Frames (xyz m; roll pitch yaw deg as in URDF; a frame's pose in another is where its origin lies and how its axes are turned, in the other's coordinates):
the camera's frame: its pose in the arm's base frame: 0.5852 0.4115 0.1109 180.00 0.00 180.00
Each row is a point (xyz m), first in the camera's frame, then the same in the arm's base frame.
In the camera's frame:
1: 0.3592 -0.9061 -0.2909
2: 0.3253 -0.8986 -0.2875
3: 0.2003 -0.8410 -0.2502
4: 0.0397 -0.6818 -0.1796
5: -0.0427 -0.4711 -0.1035
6: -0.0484 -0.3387 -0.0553
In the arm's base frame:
1: 0.2260 -0.4946 0.4018
2: 0.2599 -0.4871 0.3984
3: 0.3849 -0.4295 0.3611
4: 0.5455 -0.2703 0.2905
5: 0.6279 -0.0596 0.2144
6: 0.6336 0.0728 0.1662

